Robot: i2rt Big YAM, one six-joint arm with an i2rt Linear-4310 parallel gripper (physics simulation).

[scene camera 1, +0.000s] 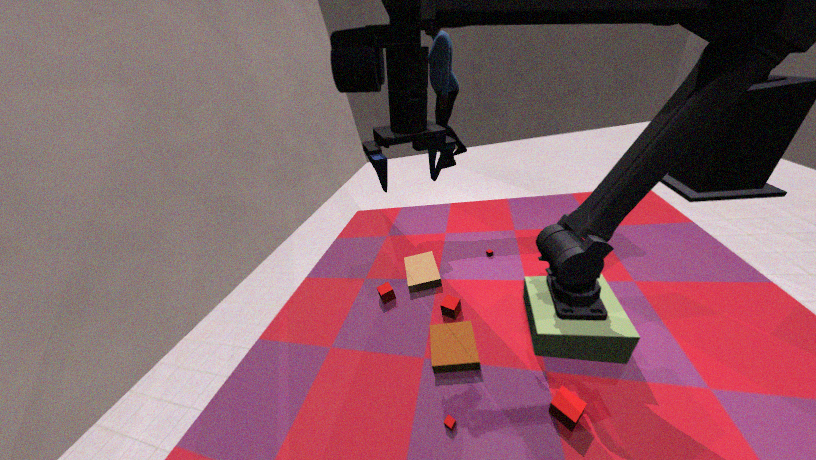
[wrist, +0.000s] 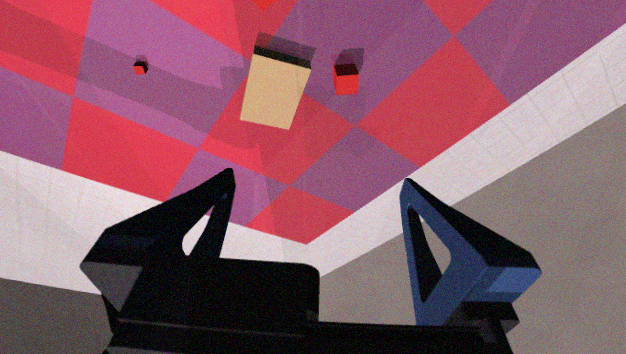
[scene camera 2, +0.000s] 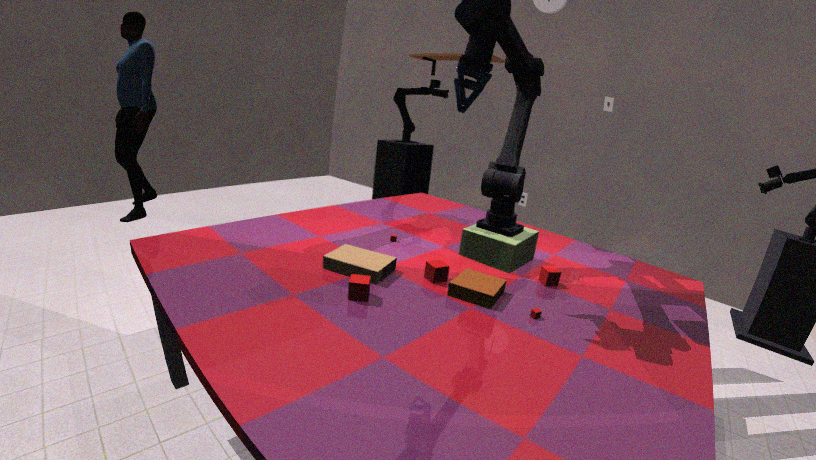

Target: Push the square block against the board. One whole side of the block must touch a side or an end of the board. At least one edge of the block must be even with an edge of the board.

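Frame: origin at the arm's base, x back, y right, z up, level; millimetres.
Seen in the pictures: gripper, fingertip midpoint: (scene camera 1: 409, 185) (wrist: 318, 181) (scene camera 2: 462, 109); arm's base, origin of the base link: (scene camera 1: 573, 297) (scene camera 2: 499, 228).
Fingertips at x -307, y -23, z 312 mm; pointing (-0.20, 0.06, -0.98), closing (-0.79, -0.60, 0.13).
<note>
Offsets run from my fingertips to a thing's top centre.
The orange-brown square block {dz -363, dx +44, dy -77 mm} (scene camera 1: 454, 344) (scene camera 2: 477, 284) lies flat on the checkered table. It does not show in the wrist view. The longer tan board {dz -363, dx -81, dy +175 mm} (scene camera 1: 422, 269) (scene camera 2: 360, 258) (wrist: 275, 92) lies flat, apart from the block, farther back in scene camera 1 and to the left in scene camera 2. The two are turned at different angles. A red cube {dz -355, dx +30, dy +31 mm} (scene camera 1: 450, 306) (scene camera 2: 437, 270) stands near the gap between them. My gripper (scene camera 1: 410, 185) (scene camera 2: 462, 109) (wrist: 318, 181) is open and empty, high above the table and beyond the board as seen in scene camera 1.
A second red cube {dz -355, dx -174, dy +71 mm} (scene camera 1: 386, 292) (scene camera 2: 359, 287) (wrist: 346, 82) stands beside the board. A red block {dz -355, dx +252, dy -176 mm} (scene camera 1: 568, 406) (scene camera 2: 550, 276) and a tiny cube {dz -379, dx +50, dy -226 mm} (scene camera 1: 450, 422) (scene camera 2: 536, 313) lie past the square block. Another tiny cube {dz -379, dx +137, dy +273 mm} (scene camera 1: 489, 252) (scene camera 2: 393, 238) (wrist: 140, 68) lies farther back. The green base (scene camera 1: 582, 347) (scene camera 2: 497, 252) carries the arm.
</note>
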